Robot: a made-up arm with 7 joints. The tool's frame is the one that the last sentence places.
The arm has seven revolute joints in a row. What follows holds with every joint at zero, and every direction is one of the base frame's.
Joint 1 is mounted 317.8 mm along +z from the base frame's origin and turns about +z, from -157.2 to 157.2 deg.
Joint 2 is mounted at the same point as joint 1 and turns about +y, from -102.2 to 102.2 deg.
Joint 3 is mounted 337.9 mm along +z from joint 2 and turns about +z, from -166.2 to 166.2 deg.
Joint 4 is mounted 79.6 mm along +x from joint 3 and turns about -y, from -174.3 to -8.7 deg.
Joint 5 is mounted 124.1 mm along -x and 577.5 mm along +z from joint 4 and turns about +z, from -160.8 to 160.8 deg.
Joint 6 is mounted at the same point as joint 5 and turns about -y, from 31.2 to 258.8 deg.
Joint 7 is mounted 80.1 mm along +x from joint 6 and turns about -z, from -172.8 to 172.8 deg.
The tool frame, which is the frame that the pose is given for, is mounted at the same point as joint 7; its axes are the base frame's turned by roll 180, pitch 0 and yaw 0 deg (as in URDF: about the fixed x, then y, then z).
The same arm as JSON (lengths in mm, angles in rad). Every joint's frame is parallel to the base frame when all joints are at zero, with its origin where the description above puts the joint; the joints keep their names.
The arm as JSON. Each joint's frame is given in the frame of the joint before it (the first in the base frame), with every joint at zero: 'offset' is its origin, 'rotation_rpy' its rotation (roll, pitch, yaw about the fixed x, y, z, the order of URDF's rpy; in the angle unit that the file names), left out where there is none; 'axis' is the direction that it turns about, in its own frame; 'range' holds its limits. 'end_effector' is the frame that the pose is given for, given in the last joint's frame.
{"length_unit": "mm", "angle_unit": "rad", "chain": [{"id": "joint 1", "offset": [0.0, 0.0, 317.8], "axis": [0.0, 0.0, 1.0], "range": [-2.7437, 2.7437]}, {"id": "joint 2", "offset": [0.0, 0.0, 0.0], "axis": [0.0, 1.0, 0.0], "range": [-1.7837, 1.7837]}, {"id": "joint 3", "offset": [0.0, 0.0, 337.9], "axis": [0.0, 0.0, 1.0], "range": [-2.9007, 2.9007]}, {"id": "joint 4", "offset": [79.6, 0.0, 0.0], "axis": [0.0, -1.0, 0.0], "range": [-3.0421, -0.1518]}, {"id": "joint 5", "offset": [-124.1, 0.0, 577.5], "axis": [0.0, 0.0, 1.0], "range": [-2.8065, 2.8065]}, {"id": "joint 6", "offset": [0.0, 0.0, 0.0], "axis": [0.0, -1.0, 0.0], "range": [0.5445, 4.5169]}, {"id": "joint 7", "offset": [80.1, 0.0, 0.0], "axis": [0.0, 0.0, -1.0], "range": [-3.0159, 3.0159]}], "end_effector": {"offset": [0.0, 0.0, 0.0], "rotation_rpy": [3.1416, 0.0, 0.0]}}
